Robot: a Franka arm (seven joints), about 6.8 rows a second.
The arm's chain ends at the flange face. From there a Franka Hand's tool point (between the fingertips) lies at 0.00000 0.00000 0.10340 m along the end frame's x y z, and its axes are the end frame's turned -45 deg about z.
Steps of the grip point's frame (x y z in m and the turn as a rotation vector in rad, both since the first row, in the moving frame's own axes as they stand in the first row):
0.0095 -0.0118 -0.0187 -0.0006 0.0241 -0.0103
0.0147 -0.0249 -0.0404 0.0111 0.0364 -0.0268
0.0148 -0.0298 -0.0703 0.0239 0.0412 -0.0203
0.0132 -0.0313 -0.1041 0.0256 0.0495 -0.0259
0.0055 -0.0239 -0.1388 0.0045 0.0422 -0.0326
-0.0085 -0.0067 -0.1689 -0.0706 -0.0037 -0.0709
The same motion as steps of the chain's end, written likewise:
-0.0034 -0.0133 -0.0187 0.0166 0.0175 -0.0103
-0.0090 -0.0245 -0.0403 0.0336 0.0179 -0.0268
-0.0118 -0.0268 -0.0702 0.0460 0.0122 -0.0203
-0.0145 -0.0260 -0.1039 0.0531 0.0169 -0.0259
-0.0157 -0.0173 -0.1387 0.0330 0.0267 -0.0326
-0.0158 -0.0040 -0.1686 -0.0525 0.0473 -0.0709

